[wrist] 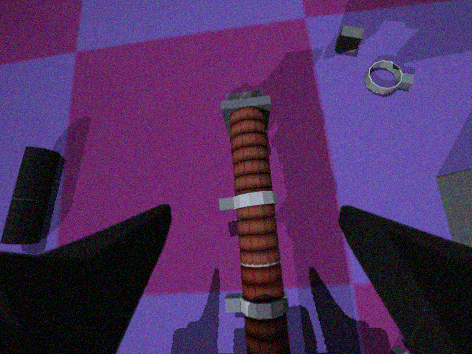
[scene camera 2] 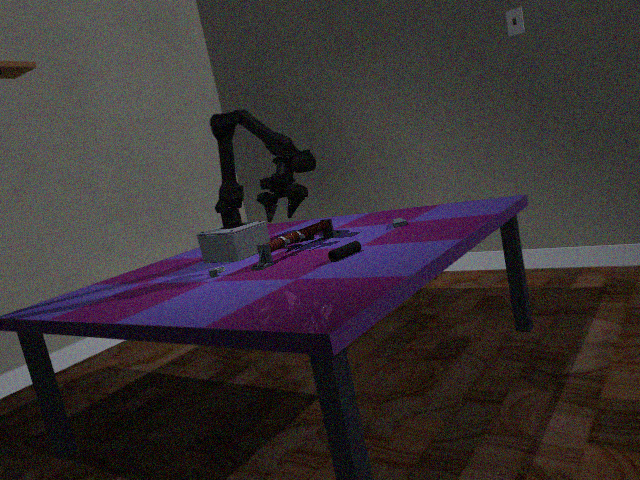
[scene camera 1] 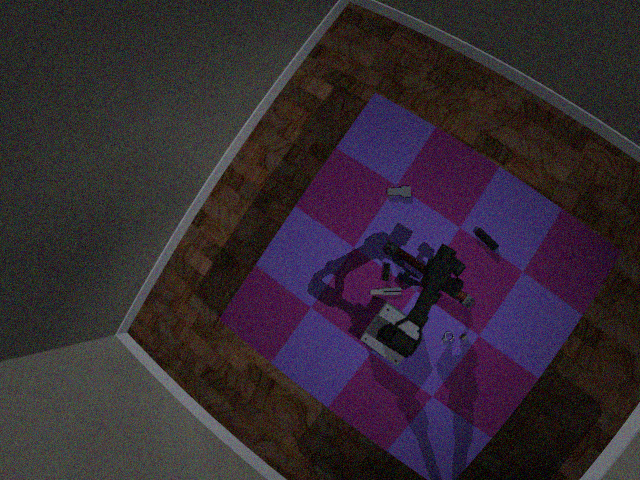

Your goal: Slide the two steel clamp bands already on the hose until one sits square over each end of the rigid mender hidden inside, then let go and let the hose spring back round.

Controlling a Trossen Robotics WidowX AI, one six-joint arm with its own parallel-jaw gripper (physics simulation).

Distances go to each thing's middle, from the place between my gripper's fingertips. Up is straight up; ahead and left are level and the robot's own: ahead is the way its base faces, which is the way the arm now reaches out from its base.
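Scene:
My hand: 10 cm above the dark bar (wrist: 35, 179), 25 cm short of it, 5 cm to the left of it.

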